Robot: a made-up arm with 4 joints.
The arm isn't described. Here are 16 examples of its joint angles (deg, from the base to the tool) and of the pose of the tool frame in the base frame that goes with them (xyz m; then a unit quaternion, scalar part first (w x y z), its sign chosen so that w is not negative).
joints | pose
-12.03 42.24 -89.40 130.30 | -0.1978 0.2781 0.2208 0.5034 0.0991 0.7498 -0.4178
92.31 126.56 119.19 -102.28 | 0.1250 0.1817 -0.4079 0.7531 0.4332 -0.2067 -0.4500
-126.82 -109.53 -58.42 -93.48 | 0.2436 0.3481 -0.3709 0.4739 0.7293 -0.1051 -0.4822
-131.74 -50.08 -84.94 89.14 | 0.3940 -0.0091 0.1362 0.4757 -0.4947 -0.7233 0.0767
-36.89 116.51 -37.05 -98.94 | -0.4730 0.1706 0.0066 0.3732 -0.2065 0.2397 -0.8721
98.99 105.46 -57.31 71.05 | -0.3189 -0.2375 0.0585 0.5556 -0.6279 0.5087 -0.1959
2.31 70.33 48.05 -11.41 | 0.4777 0.1662 -0.0415 0.6834 -0.3683 -0.1881 0.6016
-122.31 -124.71 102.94 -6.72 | -0.5519 -0.1613 -0.2348 0.4366 0.1258 0.8117 0.3670
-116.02 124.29 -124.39 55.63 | -0.4905 -0.1437 -0.1298 0.2035 0.3270 0.2455 0.8896
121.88 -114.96 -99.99 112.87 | 0.3077 0.2949 0.3084 0.5429 0.5998 -0.5205 -0.2732
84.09 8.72 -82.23 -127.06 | 0.2153 0.2380 -0.2974 0.4363 0.0604 0.0481 0.8965
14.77 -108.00 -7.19 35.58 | -0.2050 -0.3878 -0.1641 0.3158 0.0101 -0.1586 -0.9354
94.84 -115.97 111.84 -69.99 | -0.5636 0.2279 0.3091 0.3807 -0.3507 0.3985 -0.7571
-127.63 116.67 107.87 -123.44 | 0.2544 -0.3180 0.3253 0.5940 -0.6207 -0.4362 0.2677
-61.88 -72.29 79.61 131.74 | -0.3738 -0.1820 -0.1874 0.1487 -0.5591 0.1141 -0.8077
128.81 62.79 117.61 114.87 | 0.3590 0.3478 -0.0512 0.1853 -0.4273 -0.5745 0.6731
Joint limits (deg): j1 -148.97..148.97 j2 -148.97..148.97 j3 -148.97..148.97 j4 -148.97..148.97
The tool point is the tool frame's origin. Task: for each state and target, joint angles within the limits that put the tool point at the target. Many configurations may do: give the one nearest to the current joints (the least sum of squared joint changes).
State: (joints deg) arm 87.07 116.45 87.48 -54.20
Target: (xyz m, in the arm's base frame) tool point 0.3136 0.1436 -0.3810
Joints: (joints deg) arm 100.68 100.36 106.21 -46.81
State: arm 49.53 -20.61 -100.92 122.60
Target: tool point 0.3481 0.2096 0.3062
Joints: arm 38.10 -56.95 -125.13 121.19
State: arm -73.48 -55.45 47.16 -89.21
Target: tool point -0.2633 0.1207 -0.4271
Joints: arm -77.82 -84.55 56.62 -100.39
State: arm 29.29 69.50 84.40 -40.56
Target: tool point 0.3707 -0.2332 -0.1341
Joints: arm 78.38 57.81 39.13 -81.98
